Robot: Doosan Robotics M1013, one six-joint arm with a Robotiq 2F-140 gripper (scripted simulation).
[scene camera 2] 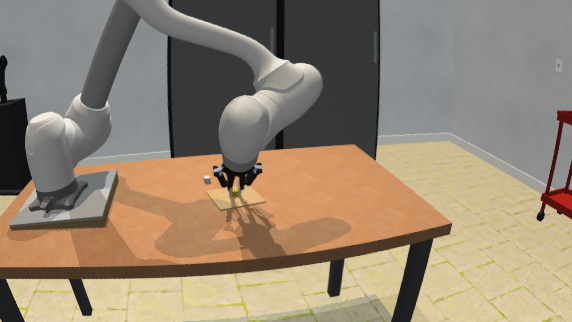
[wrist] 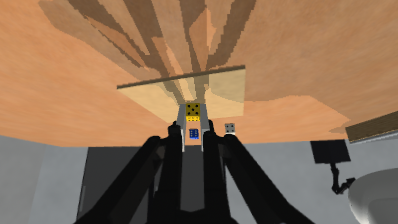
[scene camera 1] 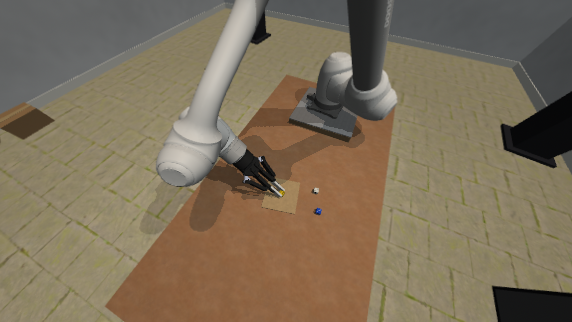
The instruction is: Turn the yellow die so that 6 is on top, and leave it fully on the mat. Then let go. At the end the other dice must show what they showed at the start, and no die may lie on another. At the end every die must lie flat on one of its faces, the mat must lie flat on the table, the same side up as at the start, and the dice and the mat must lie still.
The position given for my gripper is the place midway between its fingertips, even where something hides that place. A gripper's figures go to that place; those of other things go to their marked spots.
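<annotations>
A tan mat (scene camera 2: 249, 196) is 121 cm from the lens, I see. My gripper (scene camera 2: 234, 192) is likewise 121 cm from the lens.
</annotations>
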